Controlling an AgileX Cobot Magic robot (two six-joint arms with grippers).
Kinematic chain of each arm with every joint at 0, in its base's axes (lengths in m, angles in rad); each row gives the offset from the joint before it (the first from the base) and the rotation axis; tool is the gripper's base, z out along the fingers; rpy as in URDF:
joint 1: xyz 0 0 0.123 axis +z
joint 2: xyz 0 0 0 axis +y
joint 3: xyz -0.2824 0 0.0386 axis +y
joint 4: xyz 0.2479 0 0.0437 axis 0.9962 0 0.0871
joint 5: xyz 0 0 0 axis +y
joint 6: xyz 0.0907 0 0.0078 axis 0.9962 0 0.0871
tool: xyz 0 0 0 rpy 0 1.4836 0
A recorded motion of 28 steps. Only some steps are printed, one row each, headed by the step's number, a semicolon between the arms.
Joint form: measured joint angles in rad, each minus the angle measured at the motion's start. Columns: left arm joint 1, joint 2, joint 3, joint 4, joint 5, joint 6; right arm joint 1, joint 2, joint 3, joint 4, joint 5, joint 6.
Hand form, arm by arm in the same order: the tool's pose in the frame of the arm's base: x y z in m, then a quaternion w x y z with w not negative. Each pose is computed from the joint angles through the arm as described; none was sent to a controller.
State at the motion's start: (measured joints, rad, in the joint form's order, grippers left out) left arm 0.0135 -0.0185 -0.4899 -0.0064 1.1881 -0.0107; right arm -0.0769 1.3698 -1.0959 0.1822 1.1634 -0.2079
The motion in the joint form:
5: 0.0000 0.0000 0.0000 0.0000 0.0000 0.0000; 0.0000 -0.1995 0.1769 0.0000 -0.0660 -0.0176
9: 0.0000 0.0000 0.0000 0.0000 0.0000 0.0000; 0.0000 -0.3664 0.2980 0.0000 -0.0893 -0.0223
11: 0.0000 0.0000 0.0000 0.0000 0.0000 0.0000; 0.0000 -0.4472 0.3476 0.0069 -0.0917 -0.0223
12: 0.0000 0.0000 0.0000 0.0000 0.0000 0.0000; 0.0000 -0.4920 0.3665 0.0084 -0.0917 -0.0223
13: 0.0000 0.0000 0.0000 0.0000 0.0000 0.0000; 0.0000 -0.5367 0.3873 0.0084 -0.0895 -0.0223
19: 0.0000 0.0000 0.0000 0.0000 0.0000 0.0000; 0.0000 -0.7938 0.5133 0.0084 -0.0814 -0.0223
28: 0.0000 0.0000 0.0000 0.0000 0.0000 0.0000; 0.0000 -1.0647 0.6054 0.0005 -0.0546 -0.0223
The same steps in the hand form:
5: -0.0123 -0.0007 0.2643 0.46987 -0.01034 0.88267 -0.00252; 0.2048 -0.0010 0.2934 0.16465 -0.04461 0.98337 0.06230
9: -0.0123 -0.0007 0.2643 0.46987 -0.01034 0.88267 -0.00252; 0.1667 0.0017 0.2908 0.19835 -0.04744 0.97732 0.05704
11: -0.0123 -0.0007 0.2643 0.46987 -0.01034 0.88267 -0.00252; 0.1492 0.0036 0.2894 0.21506 -0.04743 0.97371 0.05817
12: -0.0123 -0.0007 0.2643 0.46987 -0.01034 0.88267 -0.00252; 0.1402 0.0044 0.2904 0.22766 -0.04818 0.97086 0.05730
13: -0.0123 -0.0007 0.2643 0.46987 -0.01034 0.88267 -0.00252; 0.1311 0.0051 0.2903 0.23812 -0.04918 0.96837 0.05602
19: -0.0123 -0.0007 0.2643 0.46987 -0.01034 0.88267 -0.00252; 0.0826 0.0089 0.2799 0.29680 -0.05440 0.95216 0.04848
28: -0.0123 -0.0007 0.2643 0.46987 -0.01034 0.88267 -0.00252; 0.0394 0.0118 0.2670 0.36728 -0.06257 0.92734 0.03505

